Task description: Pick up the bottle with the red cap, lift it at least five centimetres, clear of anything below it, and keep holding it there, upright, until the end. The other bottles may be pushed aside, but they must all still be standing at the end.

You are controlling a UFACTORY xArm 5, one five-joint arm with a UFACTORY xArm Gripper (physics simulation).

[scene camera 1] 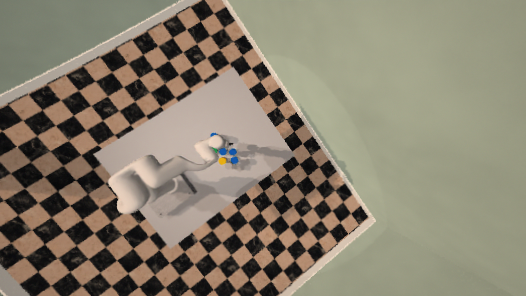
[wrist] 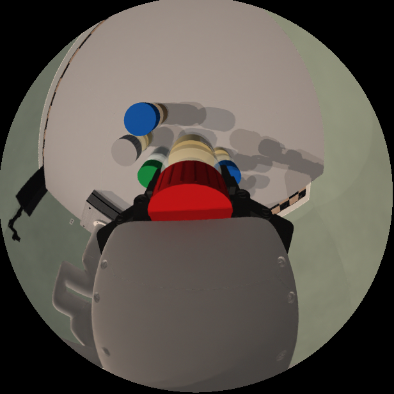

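Where they show: arm's base, origin of its link: (scene camera 1: 169, 184).
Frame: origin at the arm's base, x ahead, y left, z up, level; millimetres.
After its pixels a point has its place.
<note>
The bottle with the red cap (wrist: 190, 202) has a clear body with pale yellow contents. It is between the two black fingers of my gripper (wrist: 190, 176), which is shut on it. The bottle hangs above the table and looks about upright; its exact height cannot be read. In the scene view the arm's end hides it. A blue-capped bottle (scene camera 1: 213, 135) (wrist: 141, 119) stands apart from it, with a grey-capped bottle (wrist: 126, 151) beside that one. A green-capped bottle (scene camera 1: 215, 150) {x 422, y 8, z 38 mm} (wrist: 149, 174) stands below the left finger, and another blue-capped bottle (wrist: 231, 171) shows behind the right finger.
In the scene view a yellow-capped bottle (scene camera 1: 222, 161) {x 415, y -90, z 37 mm} and three blue-capped bottles (scene camera 1: 223, 151) {x 465, y -33, z 37 mm} (scene camera 1: 233, 151) {x 526, y -77, z 38 mm} (scene camera 1: 234, 160) {x 491, y -138, z 37 mm} stand close together beside the arm's end. The grey table (scene camera 1: 190, 115) {x 417, y 357, z -67 mm} lies over a checkered floor (scene camera 1: 75, 200). The visible bottles appear to be standing.
</note>
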